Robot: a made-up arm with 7 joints. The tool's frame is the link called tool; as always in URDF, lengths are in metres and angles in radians.
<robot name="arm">
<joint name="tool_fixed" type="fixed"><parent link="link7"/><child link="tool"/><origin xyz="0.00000 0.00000 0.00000" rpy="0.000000 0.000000 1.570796"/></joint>
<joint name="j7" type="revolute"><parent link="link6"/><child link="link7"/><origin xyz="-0.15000 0.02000 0.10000" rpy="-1.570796 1.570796 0.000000"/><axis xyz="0 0 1"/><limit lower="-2.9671" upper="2.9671" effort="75" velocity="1.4"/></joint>
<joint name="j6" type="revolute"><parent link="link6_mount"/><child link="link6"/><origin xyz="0.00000 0.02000 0.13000" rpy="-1.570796 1.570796 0.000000"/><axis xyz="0 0 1"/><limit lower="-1.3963" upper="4.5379" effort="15" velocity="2.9"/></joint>
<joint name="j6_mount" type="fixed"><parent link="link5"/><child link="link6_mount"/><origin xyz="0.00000 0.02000 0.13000" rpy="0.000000 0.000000 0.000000"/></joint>
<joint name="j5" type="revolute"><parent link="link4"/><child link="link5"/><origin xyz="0.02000 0.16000 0.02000" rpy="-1.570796 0.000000 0.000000"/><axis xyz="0 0 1"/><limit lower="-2.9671" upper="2.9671" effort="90" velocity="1"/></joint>
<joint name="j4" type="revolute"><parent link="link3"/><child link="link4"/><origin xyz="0.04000 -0.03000 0.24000" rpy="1.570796 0.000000 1.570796"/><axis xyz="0 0 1"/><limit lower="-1.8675" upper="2.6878" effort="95" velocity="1.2"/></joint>
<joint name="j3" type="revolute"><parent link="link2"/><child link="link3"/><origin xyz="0.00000 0.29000 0.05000" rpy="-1.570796 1.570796 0.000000"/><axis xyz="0 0 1"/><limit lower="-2.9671" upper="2.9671" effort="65" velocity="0.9"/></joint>
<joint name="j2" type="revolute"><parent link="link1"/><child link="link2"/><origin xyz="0.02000 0.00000 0.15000" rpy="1.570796 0.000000 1.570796"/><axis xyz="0 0 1"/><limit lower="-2.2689" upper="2.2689" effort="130" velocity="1.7"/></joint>
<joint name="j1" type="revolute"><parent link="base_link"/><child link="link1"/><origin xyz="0.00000 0.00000 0.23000" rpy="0.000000 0.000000 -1.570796"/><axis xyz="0 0 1"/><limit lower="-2.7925" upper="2.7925" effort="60" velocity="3.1"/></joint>
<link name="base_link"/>
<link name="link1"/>
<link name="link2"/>
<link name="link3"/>
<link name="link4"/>
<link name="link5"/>
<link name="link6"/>
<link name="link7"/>
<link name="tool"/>
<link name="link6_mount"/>
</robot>
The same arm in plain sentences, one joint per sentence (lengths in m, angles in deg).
The arm has seven revolute joints in a row. What follows holds with every joint at zero, and every direction is one of the base frame's. The first joint sits 0.23 m along +z from the base frame's origin and rotates about +z, from -160 to 160 deg. The second joint sits 0.02 m along -y and 0.15 m along +z from the first joint and rotates about -y, from -130 to 130 deg. The third joint sits 0.05 m along -y and 0.29 m along +z from the second joint and rotates about +z, from -170 to 170 deg. The fourth joint sits 0.03 m along +x and 0.04 m along +y and 0.24 m along +z from the third joint and rotates about +y, from -107 to 154 deg. The fifth joint sits 0.02 m along -x and 0.02 m along +y and 0.16 m along +z from the fourth joint and rotates about +z, from -170 to 170 deg. The sixth joint sits 0.04 m along -y and 0.26 m along +z from the fifth joint and rotates about -y, from -80 to 260 deg. The seventh joint sits 0.02 m along +x and 0.1 m along -y and 0.15 m along +z from the sixth joint and rotates about +x, from -170 to 170 deg. The tool frame, which is the frame that the pose is given for, sits at the same point as the seventh joint; its axes are the base frame's turned by roll 180, pitch -90 and yaw 0 deg (as in URDF: about the fixed x, then y, then z).
